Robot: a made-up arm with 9 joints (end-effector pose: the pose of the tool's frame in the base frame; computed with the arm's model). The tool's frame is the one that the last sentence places. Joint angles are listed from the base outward.
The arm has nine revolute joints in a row. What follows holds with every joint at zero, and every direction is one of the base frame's. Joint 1 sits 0.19 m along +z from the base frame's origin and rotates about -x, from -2.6 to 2.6 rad. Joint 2 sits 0.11 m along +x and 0.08 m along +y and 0.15 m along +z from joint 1 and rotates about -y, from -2.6 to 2.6 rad. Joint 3 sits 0.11 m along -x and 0.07 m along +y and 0.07 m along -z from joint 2 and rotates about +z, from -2.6 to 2.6 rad. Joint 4 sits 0.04 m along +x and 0.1 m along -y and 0.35 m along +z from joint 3 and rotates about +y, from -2.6 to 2.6 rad. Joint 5 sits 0.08 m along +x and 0.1 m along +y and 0.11 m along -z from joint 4 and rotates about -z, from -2.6 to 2.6 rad. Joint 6 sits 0.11 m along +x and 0.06 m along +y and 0.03 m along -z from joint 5 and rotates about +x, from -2.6 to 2.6 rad. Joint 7 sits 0.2 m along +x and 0.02 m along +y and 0.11 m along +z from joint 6 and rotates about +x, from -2.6 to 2.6 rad. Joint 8 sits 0.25 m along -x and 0.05 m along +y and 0.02 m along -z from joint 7 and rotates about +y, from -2.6 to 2.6 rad. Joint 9 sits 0.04 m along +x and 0.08 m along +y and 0.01 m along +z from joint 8 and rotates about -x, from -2.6 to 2.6 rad. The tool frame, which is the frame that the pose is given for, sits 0.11 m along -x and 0.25 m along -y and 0.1 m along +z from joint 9; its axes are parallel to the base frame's.
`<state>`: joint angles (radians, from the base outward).
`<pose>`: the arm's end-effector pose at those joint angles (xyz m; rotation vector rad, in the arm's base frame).
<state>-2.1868 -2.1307 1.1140 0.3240 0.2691 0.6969 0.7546 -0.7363 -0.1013</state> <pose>0.2593 -0.2481 0.2191 -1.2420 -2.3288 -1.1838</pose>
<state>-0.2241 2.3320 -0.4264 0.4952 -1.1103 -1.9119 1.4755 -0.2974 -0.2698</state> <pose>0.0804 0.1426 0.2056 -0.5758 -2.1960 0.4552</pose>
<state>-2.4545 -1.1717 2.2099 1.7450 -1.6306 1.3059 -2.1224 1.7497 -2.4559</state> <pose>0.5497 -0.2272 0.1020 -0.0535 -0.5585 1.8201</pose>
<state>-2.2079 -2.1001 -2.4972 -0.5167 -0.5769 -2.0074 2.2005 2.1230 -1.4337</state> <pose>0.3318 -0.1628 0.2011 -0.4637 2.1779 -1.4451</pose>
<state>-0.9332 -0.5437 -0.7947 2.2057 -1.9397 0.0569 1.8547 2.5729 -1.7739</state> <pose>0.0157 -0.0943 0.6019 0.5067 0.4074 -2.0109</pose>
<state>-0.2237 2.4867 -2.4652 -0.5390 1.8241 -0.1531 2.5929 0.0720 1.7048</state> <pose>0.0210 0.1505 0.2399 -1.0687 -0.6750 1.0318</pose>
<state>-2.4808 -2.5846 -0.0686 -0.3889 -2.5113 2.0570 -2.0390 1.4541 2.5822</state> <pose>0.3649 -0.0737 0.0012 -1.0260 2.2849 1.5864</pose>
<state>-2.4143 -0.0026 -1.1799 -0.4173 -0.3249 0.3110 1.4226 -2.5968 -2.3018</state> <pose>0.0655 -0.3727 -0.4511 -0.4545 -2.1241 -1.8744</pose>
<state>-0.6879 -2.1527 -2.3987 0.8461 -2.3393 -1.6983 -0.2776 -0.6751 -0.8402</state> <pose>0.4175 0.0496 0.3480 0.4224 0.9713 1.1631</pose>
